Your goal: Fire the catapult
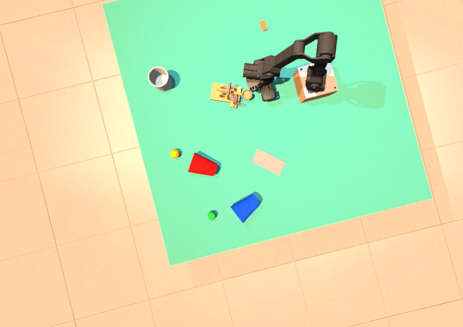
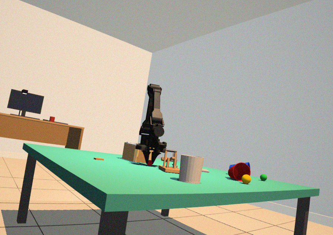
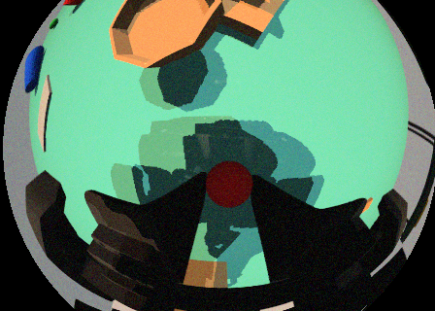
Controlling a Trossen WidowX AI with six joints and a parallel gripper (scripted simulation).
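My gripper tip is 15 cm short of the wooden catapult, 3 cm to the right of it and 4 cm below it. Round my gripper tip: orange block (7 cm behind, 28 cm to the right, 1 cm below); then red ball (1 cm above); then grey flat plate (6 cm ahead, 37 cm to the left, 1 cm below).
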